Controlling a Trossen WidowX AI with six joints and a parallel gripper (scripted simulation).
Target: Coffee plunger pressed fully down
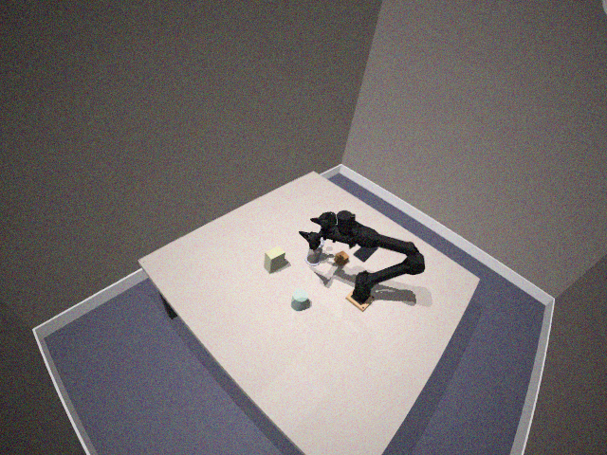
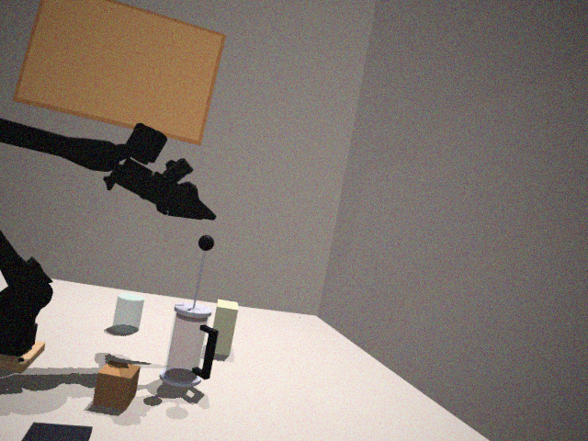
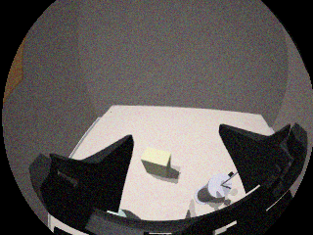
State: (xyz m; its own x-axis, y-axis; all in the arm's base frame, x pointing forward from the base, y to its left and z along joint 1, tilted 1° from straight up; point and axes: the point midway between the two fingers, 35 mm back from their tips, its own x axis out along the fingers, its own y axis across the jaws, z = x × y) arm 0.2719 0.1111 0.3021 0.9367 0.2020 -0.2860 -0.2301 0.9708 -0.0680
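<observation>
My gripper tip is now 180 mm above the glass coffee press, 130 mm to the left of it and 10 mm short of it. Round my gripper tip: dark flat pad (390 mm to the right, 300 mm below, 150 mm behind); then pale yellow carton (250 mm below, 90 mm ahead, 60 mm to the left).
</observation>
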